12 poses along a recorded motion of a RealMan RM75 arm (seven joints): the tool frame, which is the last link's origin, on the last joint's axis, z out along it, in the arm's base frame.
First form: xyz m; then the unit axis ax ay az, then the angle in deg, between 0 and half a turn.
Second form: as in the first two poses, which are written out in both.
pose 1, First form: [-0.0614, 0.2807, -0.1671, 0.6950, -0.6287, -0.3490, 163.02]
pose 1, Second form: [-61.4, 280.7, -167.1, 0.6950, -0.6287, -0.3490, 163.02]
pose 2, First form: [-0.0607, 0.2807, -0.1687, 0.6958, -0.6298, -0.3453, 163.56]
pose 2, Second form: [-60.7, 280.7, -168.7, 0.6958, -0.6298, -0.3453, 163.56]
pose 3, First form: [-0.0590, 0.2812, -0.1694, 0.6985, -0.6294, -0.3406, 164.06]
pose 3, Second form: [-59.0, 281.2, -169.4, 0.6985, -0.6294, -0.3406, 164.06]
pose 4, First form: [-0.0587, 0.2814, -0.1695, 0.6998, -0.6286, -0.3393, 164.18]
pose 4, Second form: [-58.7, 281.4, -169.5, 0.6998, -0.6286, -0.3393, 164.18]
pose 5, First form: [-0.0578, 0.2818, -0.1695, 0.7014, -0.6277, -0.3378, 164.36]
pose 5, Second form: [-57.8, 281.8, -169.5, 0.7014, -0.6277, -0.3378, 164.36]
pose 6, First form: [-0.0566, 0.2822, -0.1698, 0.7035, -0.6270, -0.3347, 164.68]
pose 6, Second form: [-56.6, 282.2, -169.8, 0.7035, -0.6270, -0.3347, 164.68]
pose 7, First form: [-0.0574, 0.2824, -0.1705, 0.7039, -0.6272, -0.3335, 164.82]
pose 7, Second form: [-57.4, 282.4, -170.5, 0.7039, -0.6272, -0.3335, 164.82]
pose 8, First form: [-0.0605, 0.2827, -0.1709, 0.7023, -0.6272, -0.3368, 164.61]
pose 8, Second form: [-60.5, 282.7, -170.9, 0.7023, -0.6272, -0.3368, 164.61]
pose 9, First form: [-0.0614, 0.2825, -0.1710, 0.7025, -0.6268, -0.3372, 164.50]
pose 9, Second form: [-61.4, 282.5, -171.0, 0.7025, -0.6268, -0.3372, 164.50]
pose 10, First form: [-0.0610, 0.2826, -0.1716, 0.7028, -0.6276, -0.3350, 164.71]
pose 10, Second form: [-61.0, 282.6, -171.6, 0.7028, -0.6276, -0.3350, 164.71]
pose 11, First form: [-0.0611, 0.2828, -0.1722, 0.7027, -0.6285, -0.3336, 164.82]
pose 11, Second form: [-61.1, 282.8, -172.2, 0.7027, -0.6285, -0.3336, 164.82]
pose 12, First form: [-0.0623, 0.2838, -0.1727, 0.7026, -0.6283, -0.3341, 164.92]
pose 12, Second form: [-62.3, 283.8, -172.7, 0.7026, -0.6283, -0.3341, 164.92]
